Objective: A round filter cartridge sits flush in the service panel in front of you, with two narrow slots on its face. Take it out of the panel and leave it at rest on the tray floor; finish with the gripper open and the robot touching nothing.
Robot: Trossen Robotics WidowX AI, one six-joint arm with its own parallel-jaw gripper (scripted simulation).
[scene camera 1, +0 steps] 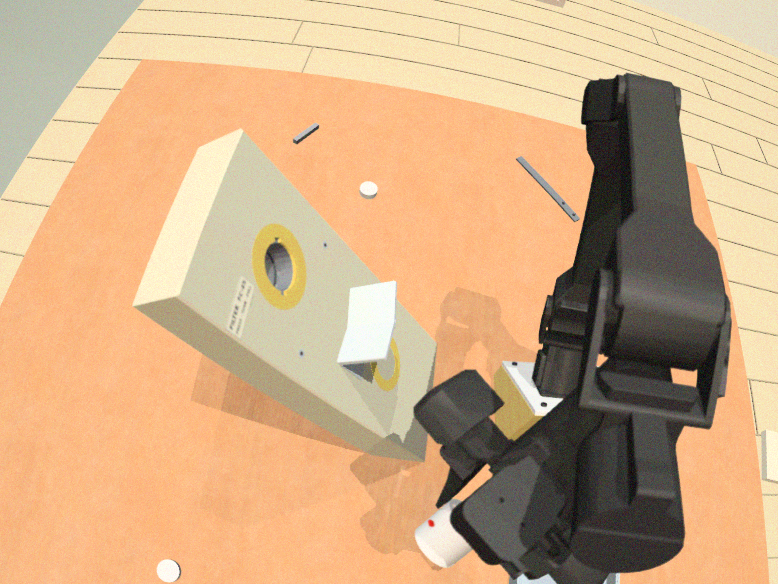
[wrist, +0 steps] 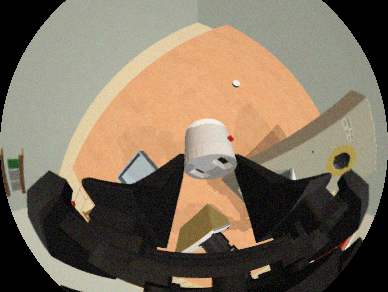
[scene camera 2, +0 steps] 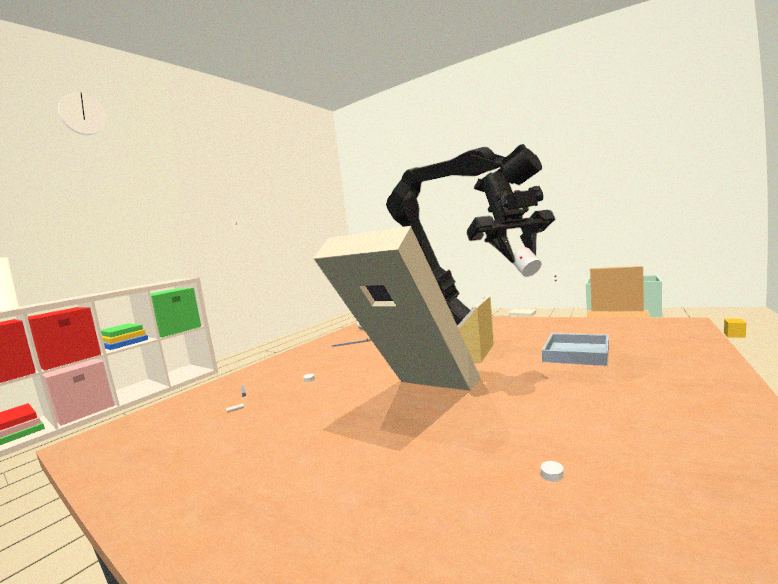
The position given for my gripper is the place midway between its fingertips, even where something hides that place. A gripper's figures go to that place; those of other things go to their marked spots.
My gripper [wrist: 209, 158] is 10 cm from the lens. A white round filter cartridge [wrist: 209, 154] is 8 cm from the lens.
